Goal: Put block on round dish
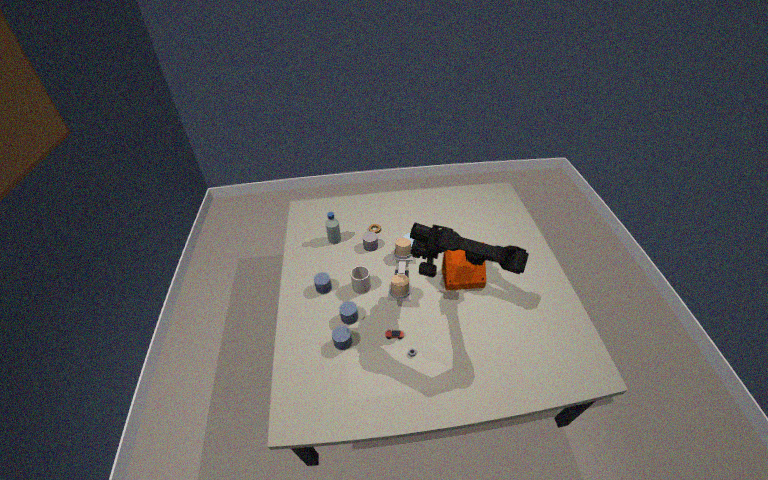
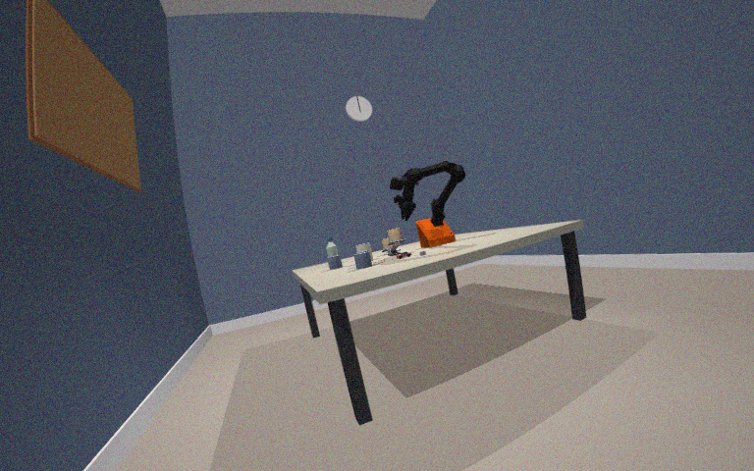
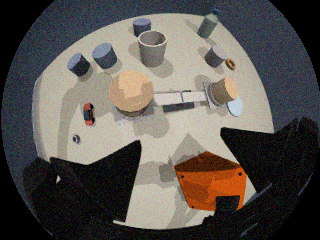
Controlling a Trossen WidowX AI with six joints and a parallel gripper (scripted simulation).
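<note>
My gripper tip is 5 cm short of the tan cup, 23 cm to the left of it and 12 cm above it. Also, from my gripper tip: pale green block 5 cm ahead, 21 cm to the right, 14 cm below; small nut 6 cm ahead, 29 cm to the left, 17 cm below; red toy car 12 cm ahead, 21 cm to the left, 17 cm below.
</note>
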